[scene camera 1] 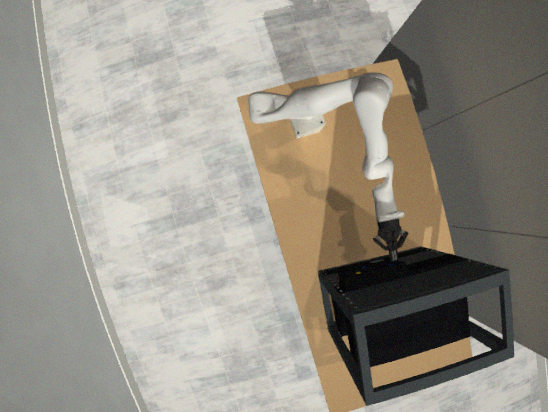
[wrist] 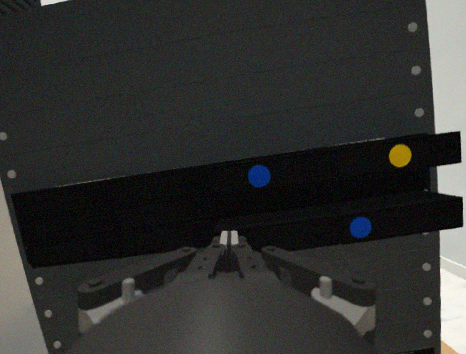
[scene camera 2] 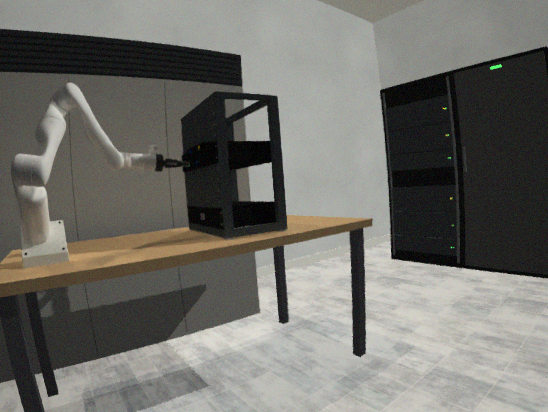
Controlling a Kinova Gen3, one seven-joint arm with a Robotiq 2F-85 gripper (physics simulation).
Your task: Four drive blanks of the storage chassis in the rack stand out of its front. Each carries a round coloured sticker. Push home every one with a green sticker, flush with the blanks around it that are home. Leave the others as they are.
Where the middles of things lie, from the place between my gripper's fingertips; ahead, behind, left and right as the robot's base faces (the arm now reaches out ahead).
Labels:
Now: the rack (scene camera 1: 390, 310) 170 mm ahead of my hand and 30 mm below it.

